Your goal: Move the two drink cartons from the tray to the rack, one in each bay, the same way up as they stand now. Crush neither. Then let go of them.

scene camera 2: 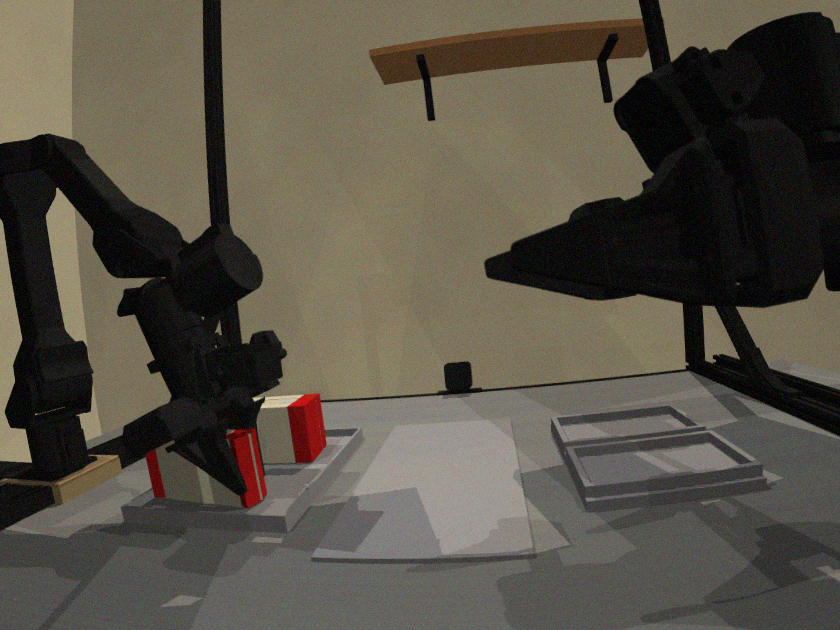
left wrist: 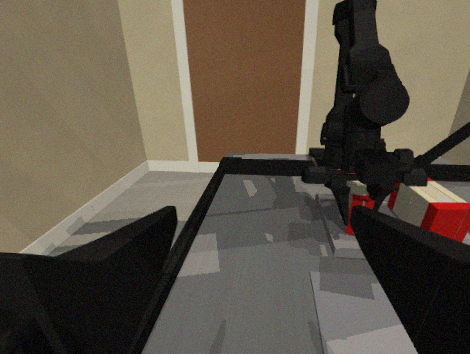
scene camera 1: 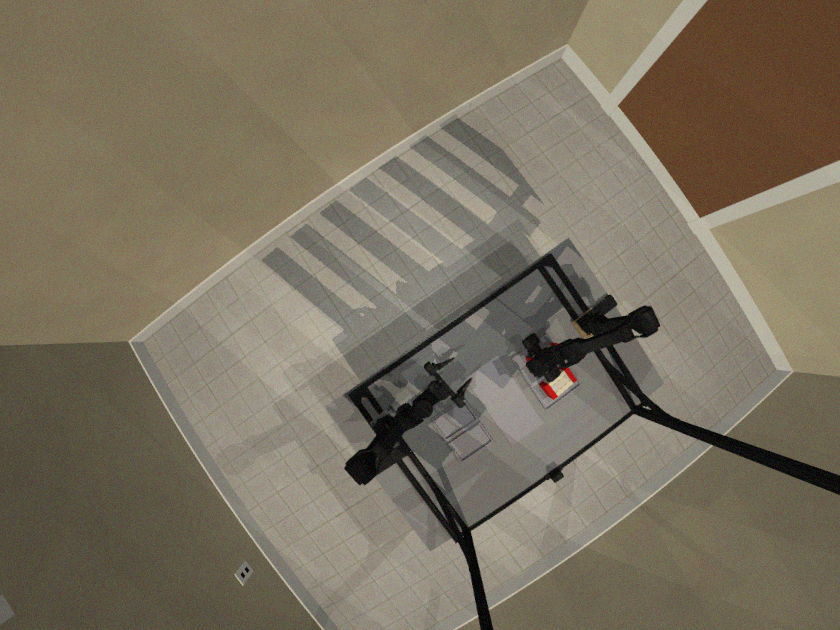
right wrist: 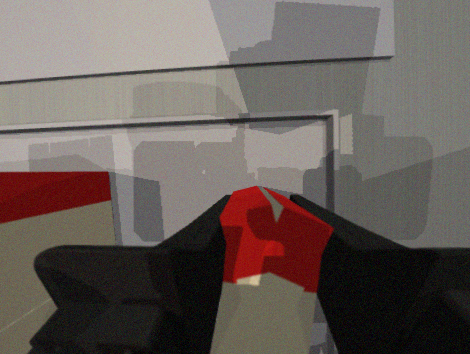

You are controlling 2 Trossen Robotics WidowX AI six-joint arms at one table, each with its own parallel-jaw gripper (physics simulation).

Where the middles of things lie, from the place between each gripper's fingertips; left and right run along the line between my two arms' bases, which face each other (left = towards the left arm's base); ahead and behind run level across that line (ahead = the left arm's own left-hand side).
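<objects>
Counting from my left hand, the grey tray [scene camera 2: 291,488] is 31 cm to the right, 19 cm behind and 19 cm below. The rack bay [scene camera 2: 660,461] is 26 cm behind my left hand, 10 cm to the left of it and 19 cm below it. As for the pale mat [scene camera 2: 452,492], my left hand is 20 cm above it, 22 cm past it and 10 cm to the left of it.
The rack bay is 360 mm to the left of my right hand, 140 mm behind it and 20 mm below it. From my right hand, the pale mat is 160 mm to the left, 110 mm behind and 20 mm below, while the grey tray is 50 mm to the right of my right hand, 70 mm behind it and 10 mm below it.
</objects>
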